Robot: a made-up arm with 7 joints.
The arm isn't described. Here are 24 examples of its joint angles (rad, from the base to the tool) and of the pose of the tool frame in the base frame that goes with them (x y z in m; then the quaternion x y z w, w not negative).
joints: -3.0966 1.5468 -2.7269 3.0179 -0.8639 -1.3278 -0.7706
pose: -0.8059 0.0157 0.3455 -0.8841 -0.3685 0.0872 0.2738
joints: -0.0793 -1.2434 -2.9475 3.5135 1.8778 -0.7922 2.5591
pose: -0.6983 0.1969 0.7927 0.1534 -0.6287 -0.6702 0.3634
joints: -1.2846 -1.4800 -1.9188 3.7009 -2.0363 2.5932 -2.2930
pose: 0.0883 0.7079 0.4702 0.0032 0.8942 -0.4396 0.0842
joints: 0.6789 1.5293 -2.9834 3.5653 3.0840 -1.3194 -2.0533
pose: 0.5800 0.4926 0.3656 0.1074 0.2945 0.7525 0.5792
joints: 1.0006 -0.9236 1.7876 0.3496 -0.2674 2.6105 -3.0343
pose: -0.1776 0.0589 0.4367 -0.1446 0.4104 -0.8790 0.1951
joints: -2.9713 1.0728 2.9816 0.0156 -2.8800 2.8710 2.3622
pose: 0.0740 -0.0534 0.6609 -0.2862 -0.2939 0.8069 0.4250
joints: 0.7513 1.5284 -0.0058 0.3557 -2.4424 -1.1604 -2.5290
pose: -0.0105 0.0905 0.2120 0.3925 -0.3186 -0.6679 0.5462
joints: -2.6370 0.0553 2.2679 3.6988 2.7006 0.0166 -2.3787
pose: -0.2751 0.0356 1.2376 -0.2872 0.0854 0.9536 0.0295
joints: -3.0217 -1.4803 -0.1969 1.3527 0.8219 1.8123 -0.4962
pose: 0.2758 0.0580 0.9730 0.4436 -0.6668 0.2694 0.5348
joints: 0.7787 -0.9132 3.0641 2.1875 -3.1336 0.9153 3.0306
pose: -0.6735 -0.6177 0.5812 0.2083 -0.4079 0.2586 0.8505
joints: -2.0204 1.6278 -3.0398 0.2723 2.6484 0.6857 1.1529
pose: 0.0012 0.0751 0.7170 -0.2427 0.2631 0.7702 0.5279
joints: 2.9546 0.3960 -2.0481 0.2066 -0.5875 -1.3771 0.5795
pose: 0.1080 0.2931 0.5312 -0.5571 -0.4670 -0.4937 0.4773
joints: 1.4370 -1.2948 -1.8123 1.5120 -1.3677 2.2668 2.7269
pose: 0.3699 -0.5576 0.3183 0.1134 -0.8829 -0.0937 0.4460
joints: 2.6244 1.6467 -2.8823 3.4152 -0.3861 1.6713 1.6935
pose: -0.7857 0.3828 0.2857 0.1051 -0.0783 -0.7968 0.5898
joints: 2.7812 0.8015 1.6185 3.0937 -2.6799 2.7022 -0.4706
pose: -0.5257 0.3172 0.9249 0.3526 0.8712 0.2266 0.2556
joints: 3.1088 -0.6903 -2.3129 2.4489 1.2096 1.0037 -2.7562
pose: 0.7220 0.2514 0.9607 -0.0623 -0.5900 -0.8023 0.0650
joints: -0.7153 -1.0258 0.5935 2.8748 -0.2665 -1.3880 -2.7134
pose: -0.5424 0.4765 0.8002 -0.4926 -0.7185 0.1010 0.4804
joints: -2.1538 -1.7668 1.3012 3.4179 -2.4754 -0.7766 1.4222
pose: 0.4061 0.6892 0.1664 -0.1999 0.8381 0.1148 0.4944
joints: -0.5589 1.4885 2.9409 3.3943 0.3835 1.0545 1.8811
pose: 0.7588 -0.5237 0.3697 0.3438 0.0223 0.5701 0.7459
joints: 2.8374 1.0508 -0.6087 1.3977 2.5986 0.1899 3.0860
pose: -0.4185 0.5093 0.1911 0.0676 -0.9361 -0.3254 0.1147
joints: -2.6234 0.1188 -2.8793 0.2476 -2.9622 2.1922 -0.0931
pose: 0.2722 0.2426 0.5049 -0.0850 0.2771 0.2497 0.9239
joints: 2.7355 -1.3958 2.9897 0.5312 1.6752 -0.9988 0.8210
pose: 0.0734 -0.2151 0.1172 0.2456 -0.7201 0.2014 0.6169
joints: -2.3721 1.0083 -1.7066 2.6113 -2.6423 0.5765 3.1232
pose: -0.7284 -0.3466 0.9313 0.3182 -0.1771 -0.2374 0.9006
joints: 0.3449 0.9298 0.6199 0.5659 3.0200 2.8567 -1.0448
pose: 0.2636 0.3594 0.2796 -0.0499 0.3341 -0.0154 0.9411
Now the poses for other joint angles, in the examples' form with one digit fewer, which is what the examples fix.
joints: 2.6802 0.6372 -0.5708 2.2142 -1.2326 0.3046 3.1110
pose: -0.621 0.526 0.849 -0.670 -0.119 0.131 0.721
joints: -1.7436 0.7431 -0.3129 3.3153 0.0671 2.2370 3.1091
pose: -0.094 -0.564 1.018 0.785 0.588 -0.191 0.026
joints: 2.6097 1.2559 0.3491 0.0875 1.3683 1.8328 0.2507
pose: -0.074 -0.143 0.277 0.443 -0.127 -0.291 0.839
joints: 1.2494 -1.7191 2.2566 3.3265 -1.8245 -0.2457 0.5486
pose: -0.146 -0.873 0.277 0.766 0.192 -0.191 0.583
